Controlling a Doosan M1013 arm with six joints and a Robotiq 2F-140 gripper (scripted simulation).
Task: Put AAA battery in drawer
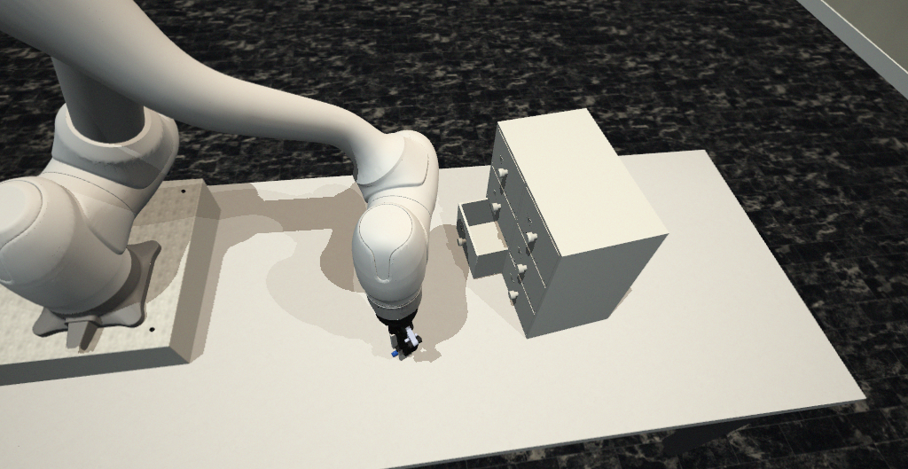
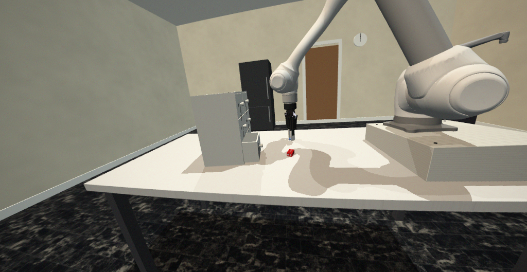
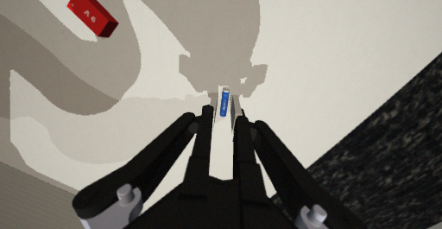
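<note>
Now: hand 3 cm above the blue AAA battery. The rest, counted from my hand: red block 1 cm ahead, 22 cm to the left, 3 cm below.
</note>
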